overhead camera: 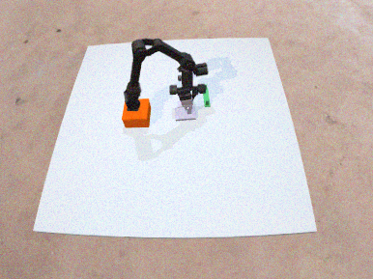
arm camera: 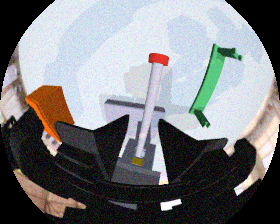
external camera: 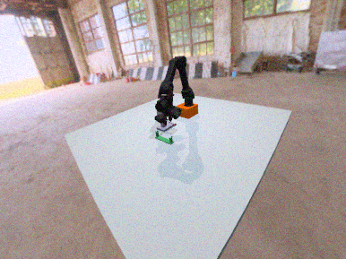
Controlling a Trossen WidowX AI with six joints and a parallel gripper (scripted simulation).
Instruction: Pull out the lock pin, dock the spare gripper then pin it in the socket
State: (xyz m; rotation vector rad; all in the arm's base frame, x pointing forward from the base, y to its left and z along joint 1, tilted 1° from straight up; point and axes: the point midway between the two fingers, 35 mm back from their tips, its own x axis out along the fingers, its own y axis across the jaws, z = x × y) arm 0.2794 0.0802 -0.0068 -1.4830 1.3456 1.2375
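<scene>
The mount is 5 cm to the right of my gripper tip. The rest, counted from my gripper tip: spare gripper: 8 cm above, 5 cm to the right; green bar: 10 cm ahead, 8 cm to the left, 2 cm below.
</scene>
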